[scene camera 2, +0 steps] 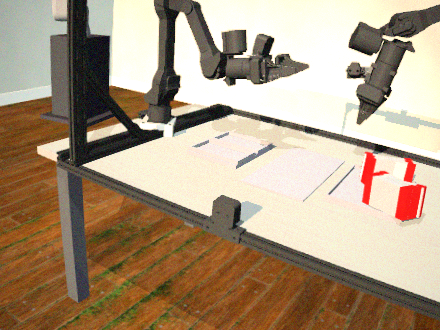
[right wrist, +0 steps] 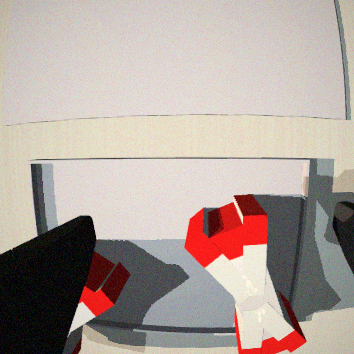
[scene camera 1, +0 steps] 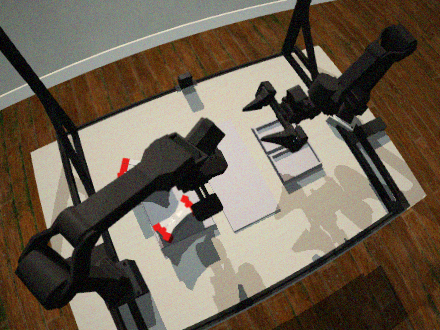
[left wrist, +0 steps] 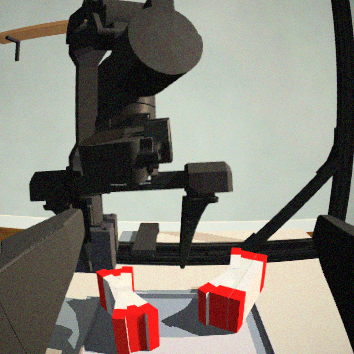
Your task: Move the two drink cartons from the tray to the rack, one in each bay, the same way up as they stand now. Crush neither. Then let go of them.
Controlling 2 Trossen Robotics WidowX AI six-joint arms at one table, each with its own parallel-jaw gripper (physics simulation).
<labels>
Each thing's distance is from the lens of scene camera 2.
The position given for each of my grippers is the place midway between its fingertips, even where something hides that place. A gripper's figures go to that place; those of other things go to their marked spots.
my left gripper point(scene camera 2: 302, 68): 103 cm
my right gripper point(scene camera 2: 361, 121): 106 cm
</labels>
